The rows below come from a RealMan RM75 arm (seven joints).
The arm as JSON. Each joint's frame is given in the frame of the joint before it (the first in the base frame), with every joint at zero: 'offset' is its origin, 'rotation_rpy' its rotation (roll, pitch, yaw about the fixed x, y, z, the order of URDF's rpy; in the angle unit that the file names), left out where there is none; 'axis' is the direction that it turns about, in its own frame. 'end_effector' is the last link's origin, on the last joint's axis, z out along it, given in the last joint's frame.
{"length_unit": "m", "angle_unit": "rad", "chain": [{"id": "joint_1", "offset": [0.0, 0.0, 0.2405], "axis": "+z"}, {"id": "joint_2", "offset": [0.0, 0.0, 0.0], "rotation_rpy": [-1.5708, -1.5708, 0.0], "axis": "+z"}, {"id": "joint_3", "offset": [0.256, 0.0, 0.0], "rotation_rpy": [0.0, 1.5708, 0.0], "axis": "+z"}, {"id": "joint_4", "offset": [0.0, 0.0, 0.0], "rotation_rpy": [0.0, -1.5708, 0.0], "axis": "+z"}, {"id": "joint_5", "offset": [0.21, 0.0, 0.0], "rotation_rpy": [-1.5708, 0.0, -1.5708], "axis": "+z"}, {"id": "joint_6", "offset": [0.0, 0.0, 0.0], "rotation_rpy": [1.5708, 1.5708, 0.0], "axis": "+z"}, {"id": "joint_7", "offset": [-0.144, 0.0, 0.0], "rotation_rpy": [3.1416, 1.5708, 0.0], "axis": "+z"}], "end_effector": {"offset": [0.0, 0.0, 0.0], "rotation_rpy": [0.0, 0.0, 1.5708]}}
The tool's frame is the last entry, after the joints.
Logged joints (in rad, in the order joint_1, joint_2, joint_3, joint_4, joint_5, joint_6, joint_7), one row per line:
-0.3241, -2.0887, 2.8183, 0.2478, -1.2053, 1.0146, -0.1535
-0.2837, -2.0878, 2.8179, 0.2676, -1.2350, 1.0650, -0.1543
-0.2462, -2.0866, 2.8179, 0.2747, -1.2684, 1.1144, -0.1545
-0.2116, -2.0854, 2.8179, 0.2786, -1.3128, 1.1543, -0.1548
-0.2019, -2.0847, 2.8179, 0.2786, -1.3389, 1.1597, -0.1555
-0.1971, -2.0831, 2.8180, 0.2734, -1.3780, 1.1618, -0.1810
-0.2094, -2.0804, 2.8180, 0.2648, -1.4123, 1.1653, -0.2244
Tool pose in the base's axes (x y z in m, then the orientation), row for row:
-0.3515, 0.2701, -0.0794, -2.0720, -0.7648, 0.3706
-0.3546, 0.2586, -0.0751, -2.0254, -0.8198, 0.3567
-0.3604, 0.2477, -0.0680, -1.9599, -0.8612, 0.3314
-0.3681, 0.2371, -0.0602, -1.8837, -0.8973, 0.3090
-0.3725, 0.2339, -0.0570, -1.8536, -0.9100, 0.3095
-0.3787, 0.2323, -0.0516, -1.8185, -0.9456, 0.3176
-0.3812, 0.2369, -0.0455, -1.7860, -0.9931, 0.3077
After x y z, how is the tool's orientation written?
As angles about the fixed x, y, z axes (roll, pitch, yaw), in radians.
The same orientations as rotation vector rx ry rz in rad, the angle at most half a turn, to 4 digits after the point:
-1.7940, -0.7994, -0.5468
-1.7325, -0.8225, -0.5865
-1.6665, -0.8352, -0.6100
-1.5925, -0.8522, -0.6200
-1.5594, -0.8656, -0.6156
-1.5074, -0.8991, -0.6228
-1.4618, -0.9270, -0.6538

